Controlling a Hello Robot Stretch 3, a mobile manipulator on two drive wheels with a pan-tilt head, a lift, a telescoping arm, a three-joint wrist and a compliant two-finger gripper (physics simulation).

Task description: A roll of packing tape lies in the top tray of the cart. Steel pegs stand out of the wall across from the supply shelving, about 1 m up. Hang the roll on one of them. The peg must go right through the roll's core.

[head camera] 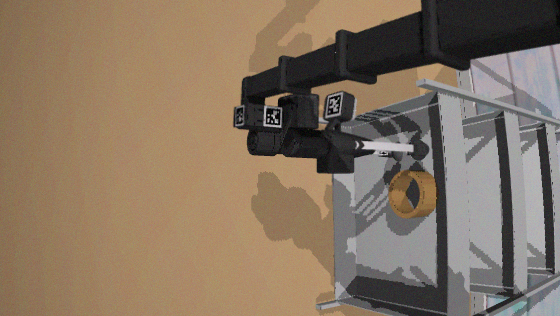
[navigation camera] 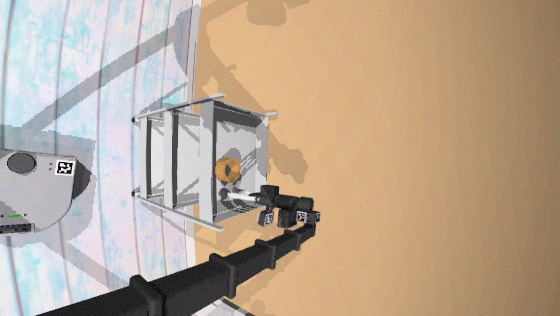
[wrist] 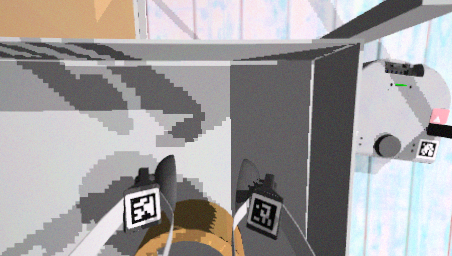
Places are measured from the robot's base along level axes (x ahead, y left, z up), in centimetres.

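Where they show: gripper, fingertip midpoint: [head camera: 414, 151] [navigation camera: 225, 191]; robot's base, origin of the base link: [navigation camera: 22, 162].
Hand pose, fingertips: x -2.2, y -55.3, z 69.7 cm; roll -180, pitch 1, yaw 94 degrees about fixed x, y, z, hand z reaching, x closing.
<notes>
Each offset is from my fingertips to the top centre of the thing. "*": to the spot under its first point.
The orange-brown tape roll {dx +8.5, dy -0.5, dz +1.6 cm} [head camera: 428, 196] [navigation camera: 220, 171] [wrist: 197, 215] lies flat in the cart's top tray {* dx +8.7, dy +11.1, dz +1.1 cm} [head camera: 454, 200] [navigation camera: 206, 160] [wrist: 200, 50], near one long wall, its core facing up. My gripper [head camera: 409, 149] [navigation camera: 226, 194] [wrist: 208, 175] is partly open, with a gap between the two fingertips and no roll gripped. It reaches in over the tray; the fingertips show beside the roll in the head view. In the wrist view the roll shows low between and behind the fingers, partly cut off by the frame. Their exact height above the tray floor is hard to tell. The pegs do not show.
My telescoping arm [head camera: 387, 42] [navigation camera: 187, 280] passes alongside the cart. The cart's lower shelves {* dx +9.9, dy +11.3, dz -26.7 cm} [head camera: 519, 200] [navigation camera: 171, 160] and side rails [navigation camera: 207, 224] show. My base [navigation camera: 32, 192] [wrist: 400, 112] stands on the pale planks. A plain ochre surface [head camera: 125, 150] [navigation camera: 425, 150] borders the planks.
</notes>
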